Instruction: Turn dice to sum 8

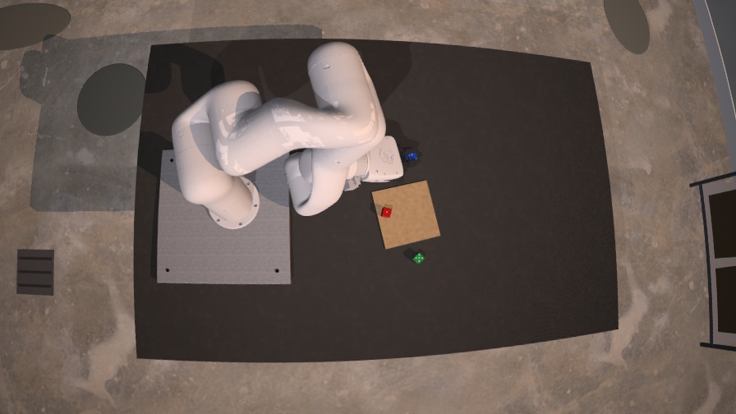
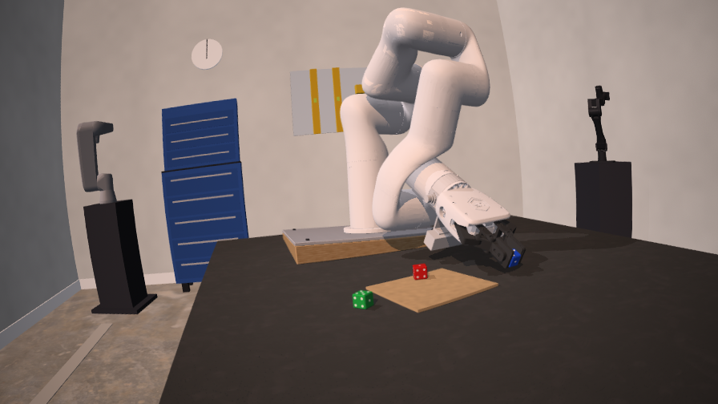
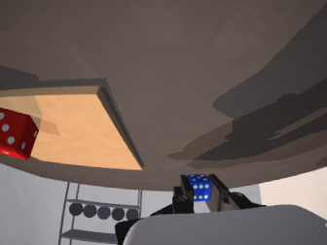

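Right now the blue die is 1 cm below my hand and 1 cm ahead of it. Round my hand: tan mat: 13 cm to the right, 3 cm below, 2 cm ahead; green die: 23 cm to the right, 6 cm ahead, 2 cm below; red die: 14 cm to the right, 3 cm behind, 2 cm below.
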